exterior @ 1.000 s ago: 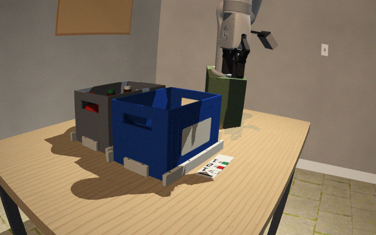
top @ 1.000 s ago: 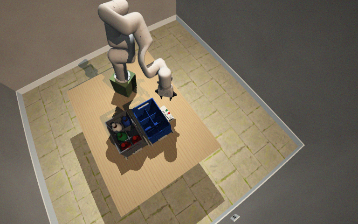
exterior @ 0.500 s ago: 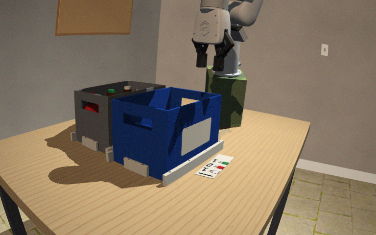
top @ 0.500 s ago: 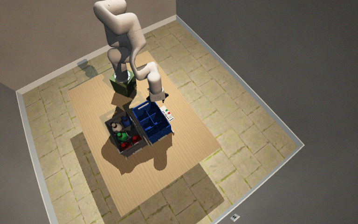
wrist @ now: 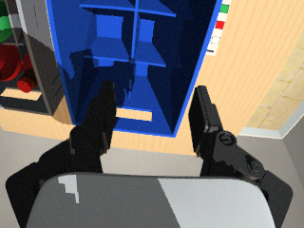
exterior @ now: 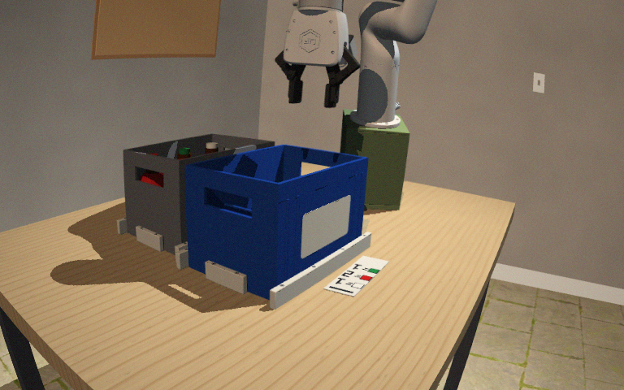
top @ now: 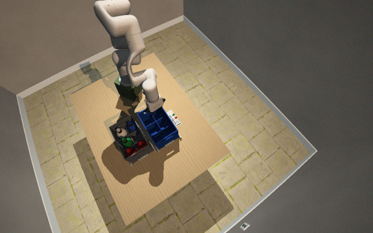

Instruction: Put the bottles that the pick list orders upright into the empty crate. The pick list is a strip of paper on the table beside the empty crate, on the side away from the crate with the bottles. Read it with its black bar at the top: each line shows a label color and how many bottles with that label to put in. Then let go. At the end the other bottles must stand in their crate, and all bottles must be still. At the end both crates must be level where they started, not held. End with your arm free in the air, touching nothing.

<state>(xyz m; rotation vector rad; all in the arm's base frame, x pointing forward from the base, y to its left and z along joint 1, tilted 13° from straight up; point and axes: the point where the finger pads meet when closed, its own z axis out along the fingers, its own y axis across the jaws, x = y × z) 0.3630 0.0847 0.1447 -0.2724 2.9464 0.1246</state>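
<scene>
Now: the white-label bottle 4 cm behind my hand, 30 cm to the right of it and 20 cm below it. Also, from my hand: pick list: 1 cm behind, 11 cm to the left, 28 cm below; then blue crate: 3 cm ahead, 3 cm to the right, 20 cm below; then blue-label bottle: 5 cm behind, 21 cm to the right, 20 cm below.
</scene>
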